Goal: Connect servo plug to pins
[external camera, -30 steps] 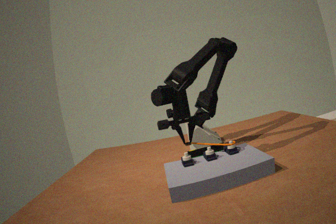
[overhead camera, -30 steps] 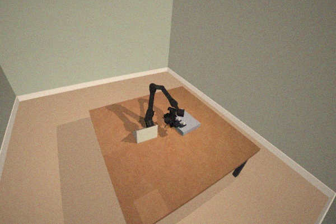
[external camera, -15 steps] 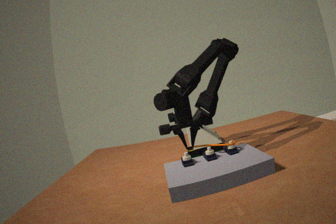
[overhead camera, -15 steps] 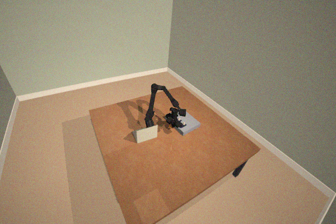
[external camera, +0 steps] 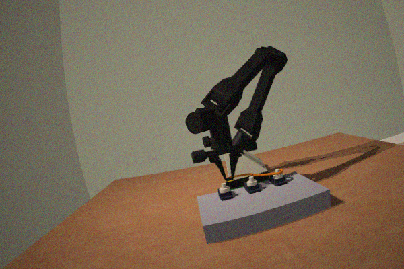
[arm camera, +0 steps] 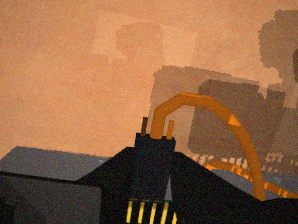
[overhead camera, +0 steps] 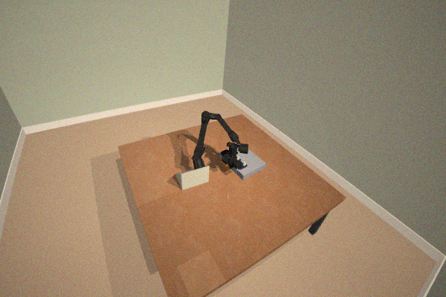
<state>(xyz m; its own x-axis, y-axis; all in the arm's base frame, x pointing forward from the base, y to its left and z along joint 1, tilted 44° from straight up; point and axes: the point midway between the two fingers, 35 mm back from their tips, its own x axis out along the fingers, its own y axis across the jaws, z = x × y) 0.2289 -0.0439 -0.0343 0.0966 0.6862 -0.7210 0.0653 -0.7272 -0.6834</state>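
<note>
Right now my gripper tip is 40 mm short of the yellow band. From my gripper tip the other things lie so: dark strip (40 mm ahead, 50 mm to the left, 10 mm below).
</note>
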